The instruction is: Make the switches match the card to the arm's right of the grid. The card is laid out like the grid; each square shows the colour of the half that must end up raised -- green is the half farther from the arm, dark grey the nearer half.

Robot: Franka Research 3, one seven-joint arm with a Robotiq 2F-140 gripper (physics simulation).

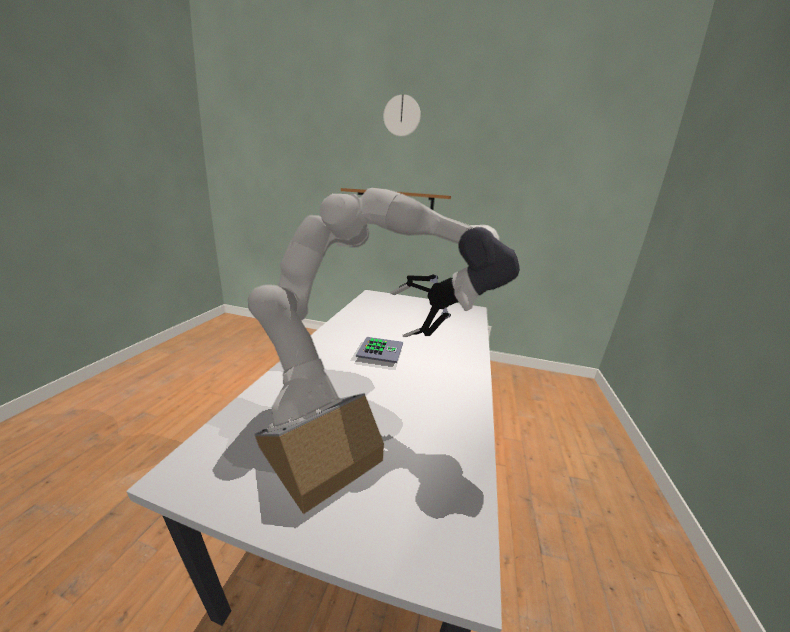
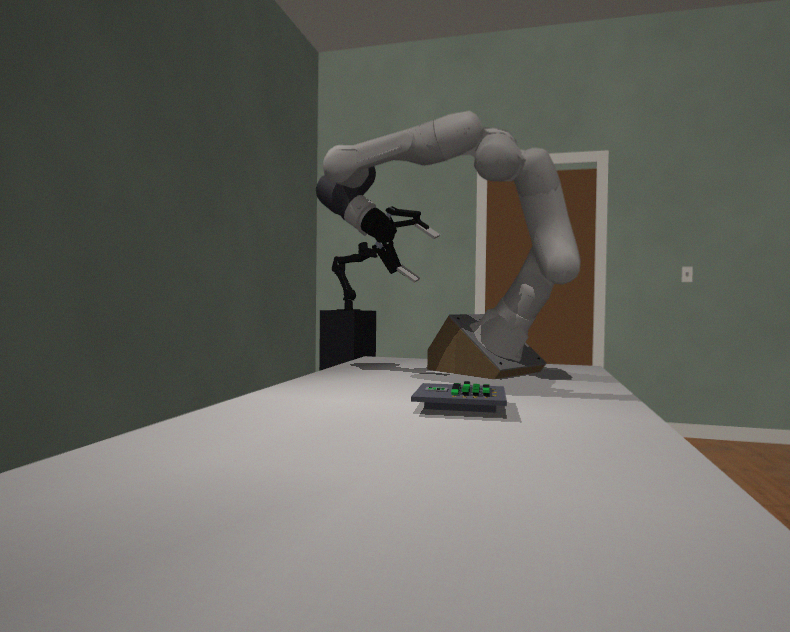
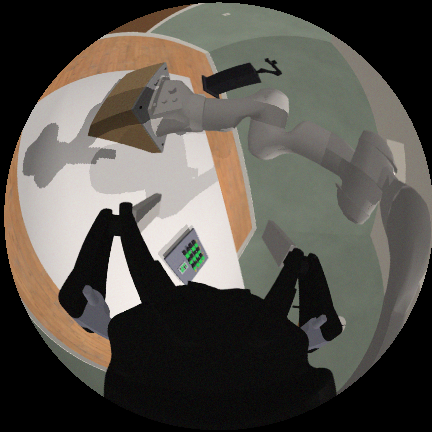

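Note:
A grey panel [image 1: 388, 357] [image 2: 461, 399] [image 3: 172, 261] lies on the white table, bearing a grid of rocker switches [image 1: 376, 346] [image 2: 471, 389] [image 3: 194, 255] with green and dark halves. Which half of each switch is raised is too small to tell. The card [image 1: 392, 349] [image 2: 436, 388] [image 3: 183, 268] is a small pale rectangle with green and dark squares, beside the grid on the same panel; its exact pattern cannot be read. My gripper [image 1: 399, 313] [image 2: 426, 257] [image 3: 213, 216] is wide open and empty, tilted, high above the table and apart from the panel.
The arm's wooden base block [image 1: 322, 454] [image 2: 461, 352] [image 3: 125, 107] stands on the table [image 1: 441, 560] [image 2: 368, 514]. A black pedestal [image 2: 347, 339] [image 3: 232, 80] with a small black arm stands beyond the table. A wooden shelf [image 1: 421, 194] is on the wall.

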